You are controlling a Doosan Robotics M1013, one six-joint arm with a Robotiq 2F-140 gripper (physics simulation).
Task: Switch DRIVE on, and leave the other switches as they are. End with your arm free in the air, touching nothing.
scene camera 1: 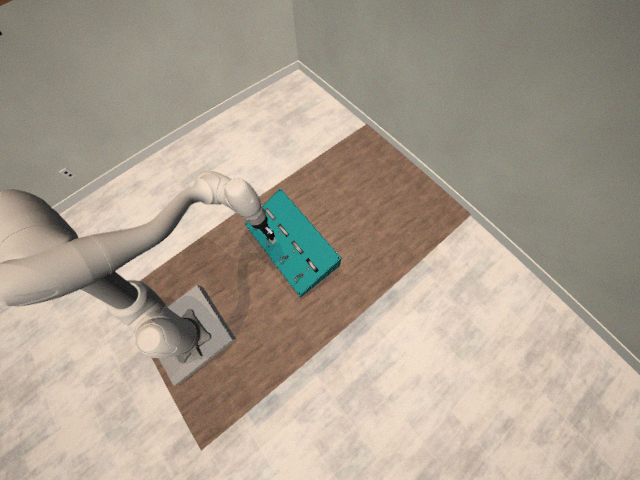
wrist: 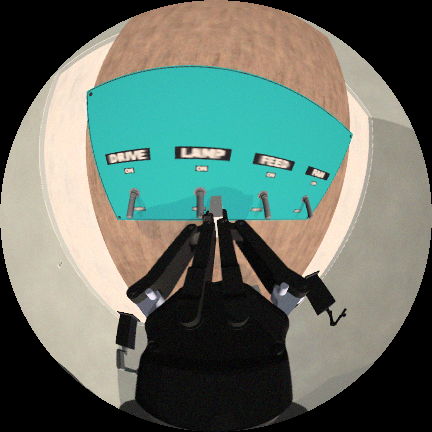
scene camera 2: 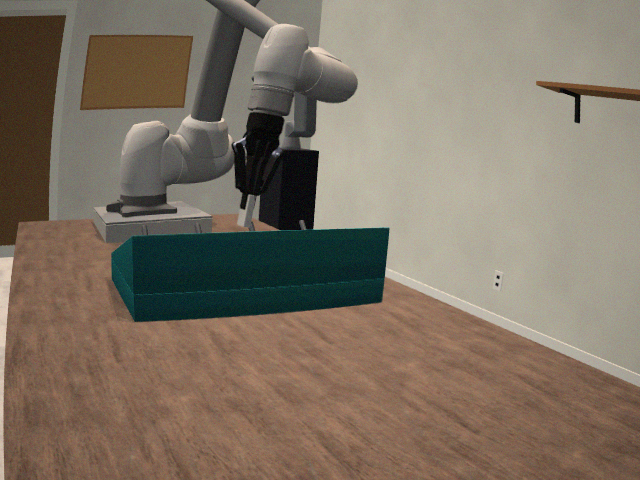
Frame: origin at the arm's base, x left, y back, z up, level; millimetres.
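Seen in the pictures: gripper, fingertip midpoint: [scene camera 1: 273, 241] [wrist: 216, 203] [scene camera 2: 243, 226]; arm's base, origin of the base link: [scene camera 1: 186, 335] [scene camera 2: 142, 211].
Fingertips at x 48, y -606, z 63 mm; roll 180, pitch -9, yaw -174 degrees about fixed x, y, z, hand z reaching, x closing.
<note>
Offsets run from my fingertips to a thing's top centre. "*": to the spot under its first point. Level surfaces: height alone.
The teal switch panel [scene camera 1: 310, 227] [scene camera 2: 258, 263] [wrist: 165, 110] carries four levers. In the wrist view the DRIVE lever {dx +145, dy -3, dz +6 mm} [wrist: 131, 205] is at the far left and points down, away from its ON mark {* dx +139, dy -59, dz -21 mm} [wrist: 129, 171]. The LAMP lever {dx +25, dy +6, dz +6 mm} [wrist: 200, 204], FEED lever {dx -94, dy +15, dz +6 mm} [wrist: 266, 206] and FAN lever {dx -214, dy +25, dz +6 mm} [wrist: 307, 208] also point down, away from ON. In scene camera 2 the DRIVE lever [scene camera 2: 302, 225] shows behind the panel's top edge. My gripper [scene camera 1: 271, 238] [scene camera 2: 246, 215] [wrist: 216, 203] is shut and empty, its tips low beside the LAMP lever, on the FEED side; contact is unclear.
The panel stands on the brown wooden table {dz -120 mm} [scene camera 1: 372, 180] [scene camera 2: 320, 387]. The arm's grey base plate [scene camera 1: 219, 330] [scene camera 2: 155, 225] lies on the near side. A black box [scene camera 2: 297, 188] stands behind the gripper in scene camera 2, and a wall shelf [scene camera 2: 594, 90] is at the right.
</note>
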